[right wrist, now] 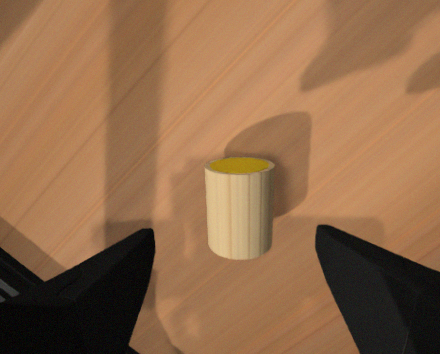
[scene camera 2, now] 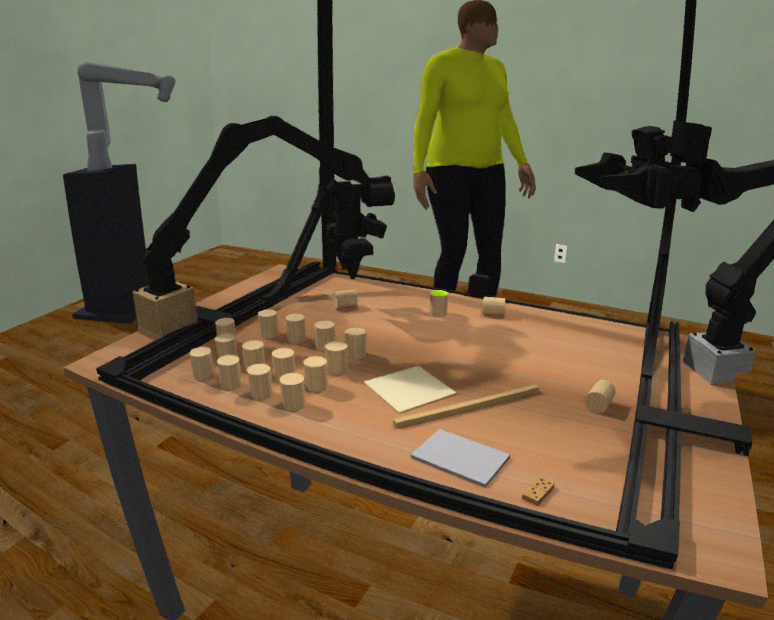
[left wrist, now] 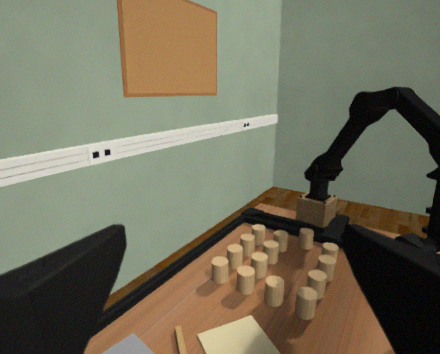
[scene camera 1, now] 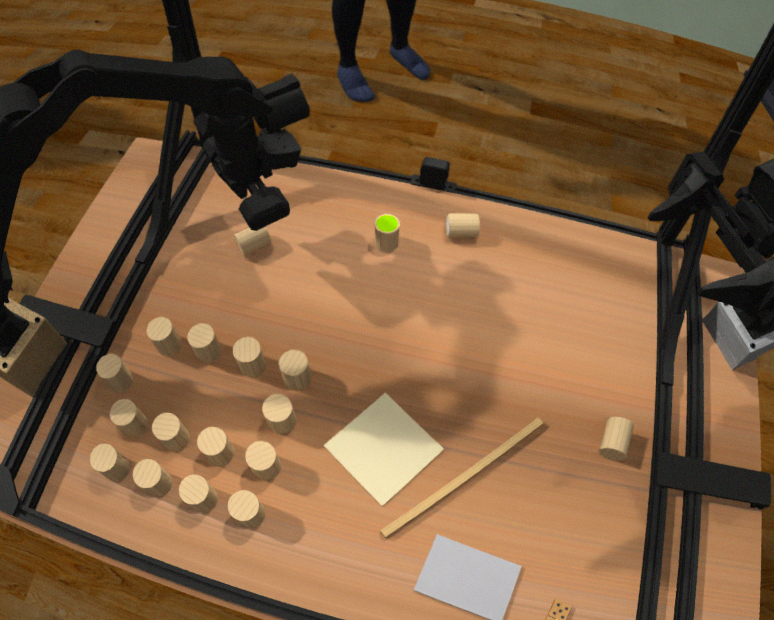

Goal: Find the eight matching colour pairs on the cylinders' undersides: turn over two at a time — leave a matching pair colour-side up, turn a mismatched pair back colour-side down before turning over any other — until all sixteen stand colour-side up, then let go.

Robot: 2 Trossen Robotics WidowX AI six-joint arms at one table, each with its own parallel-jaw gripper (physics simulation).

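Places are measured from the left arm's base along level axes (x ahead, y left, z up), in metres.
Pixels of known places: left gripper, fingertip midpoint: (scene camera 2: 587, 175) (left wrist: 234, 235) (scene camera 1: 674, 252); right gripper, fingertip midpoint: (right wrist: 235, 237) (scene camera 2: 348, 273); left arm's base at its link origin: (scene camera 2: 722, 342); right arm's base at its link origin: (scene camera 2: 162, 289) (left wrist: 317, 196) (scene camera 1: 3, 332).
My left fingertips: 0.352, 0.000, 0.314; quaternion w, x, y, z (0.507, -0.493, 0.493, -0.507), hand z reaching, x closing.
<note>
Ahead of a thing's pixels: the offset from my left fingertips to its middle, as dx, dy, dz. "*": to the spot under its first point.
A cylinder @[+0.367, -0.423, -0.357] (scene camera 1: 252, 241) (scene camera 2: 345, 299) (right wrist: 240, 212) lies on its side at the back left; its yellow end shows in the right wrist view. My right gripper (scene camera 1: 263, 207) (scene camera 2: 352, 258) (right wrist: 235, 237) is open above it, fingers apart on either side in the wrist view. A cylinder @[+0.156, -0.360, -0.352] (scene camera 1: 387, 233) (scene camera 2: 438, 304) stands lime-green side up at the back middle. Several upright cylinders @[+0.493, -0.092, -0.352] (scene camera 1: 215, 445) @[+0.532, -0.033, -0.352] (scene camera 2: 259, 382) @[+0.435, -0.053, -0.352] (left wrist: 245, 280) stand in rough rows at the left with plain wood tops; their undersides are hidden. My left gripper (scene camera 1: 678, 253) (scene camera 2: 579, 171) (left wrist: 234, 235) is open and empty, high at the right.
Two more cylinders lie on their sides: one with a pale end @[+0.029, -0.341, -0.357] (scene camera 1: 462, 226) (scene camera 2: 494, 306) at the back, one @[-0.038, +0.079, -0.357] (scene camera 1: 617, 438) (scene camera 2: 600, 395) at the right. A yellow square sheet @[+0.274, -0.029, -0.376] (scene camera 1: 384, 448), wooden stick @[+0.184, +0.047, -0.372] (scene camera 1: 463, 476), grey sheet @[+0.231, +0.178, -0.374] (scene camera 1: 467, 576) and domino @[* +0.137, +0.260, -0.369] (scene camera 1: 558, 609) lie nearer the front.
</note>
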